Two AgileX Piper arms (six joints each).
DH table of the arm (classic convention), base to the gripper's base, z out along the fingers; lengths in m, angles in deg. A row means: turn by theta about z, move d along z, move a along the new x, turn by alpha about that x. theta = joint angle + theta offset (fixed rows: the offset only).
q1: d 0.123, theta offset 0, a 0, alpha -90
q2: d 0, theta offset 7.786, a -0.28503, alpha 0
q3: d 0, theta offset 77.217, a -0.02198, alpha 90
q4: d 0.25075, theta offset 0, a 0, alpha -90
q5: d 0, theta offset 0, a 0, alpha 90
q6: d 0.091, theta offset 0, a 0, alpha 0
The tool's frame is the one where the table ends.
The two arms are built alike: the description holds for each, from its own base.
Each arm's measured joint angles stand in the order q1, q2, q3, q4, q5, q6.
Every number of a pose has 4 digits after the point.
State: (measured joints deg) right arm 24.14 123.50 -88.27 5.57 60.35 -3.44; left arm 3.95 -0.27 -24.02 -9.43 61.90 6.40
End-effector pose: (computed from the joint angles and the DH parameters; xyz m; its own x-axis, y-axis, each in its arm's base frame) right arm 0.3756 0.1767 0.1392 -0.9076 -0.4197 0.0071 -0.4177 0.9047 0.0844; left arm 0.0024 -0.0130 0.2540 -0.5308 -0.0033 -0.8475 0.0716 0.9962 -0.0487
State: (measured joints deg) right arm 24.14 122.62 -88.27 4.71 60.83 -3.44; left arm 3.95 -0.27 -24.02 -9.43 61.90 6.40
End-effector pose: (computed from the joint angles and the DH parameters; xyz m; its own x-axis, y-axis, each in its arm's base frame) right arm 0.3751 0.1752 0.1455 -0.9043 -0.4270 0.0003 -0.4259 0.9019 0.0717; left arm 0.0024 -0.0130 0.2540 -0.5308 -0.0033 -0.8475 0.0716 0.9962 -0.0487
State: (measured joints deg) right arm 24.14 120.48 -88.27 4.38 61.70 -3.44; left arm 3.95 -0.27 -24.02 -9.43 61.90 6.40
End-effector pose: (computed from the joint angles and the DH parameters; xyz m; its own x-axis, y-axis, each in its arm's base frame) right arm 0.3729 0.1738 0.1609 -0.9024 -0.4304 -0.0218 -0.4308 0.9000 0.0667; left arm 0.0024 -0.0130 0.2540 -0.5308 -0.0033 -0.8475 0.0716 0.9962 -0.0487
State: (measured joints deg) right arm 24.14 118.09 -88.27 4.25 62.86 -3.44; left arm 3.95 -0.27 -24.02 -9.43 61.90 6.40
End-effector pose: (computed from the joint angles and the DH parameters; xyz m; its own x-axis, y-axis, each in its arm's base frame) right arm 0.3695 0.1722 0.1779 -0.9007 -0.4323 -0.0433 -0.4343 0.8984 0.0648; left arm 0.0024 -0.0130 0.2540 -0.5308 -0.0033 -0.8475 0.0716 0.9962 -0.0487
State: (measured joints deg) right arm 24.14 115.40 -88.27 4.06 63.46 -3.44; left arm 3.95 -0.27 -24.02 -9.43 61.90 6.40
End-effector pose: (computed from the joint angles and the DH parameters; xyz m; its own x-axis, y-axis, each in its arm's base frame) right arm 0.3660 0.1703 0.1969 -0.8977 -0.4333 -0.0796 -0.4383 0.8968 0.0609; left arm 0.0024 -0.0130 0.2540 -0.5308 -0.0033 -0.8475 0.0716 0.9962 -0.0487
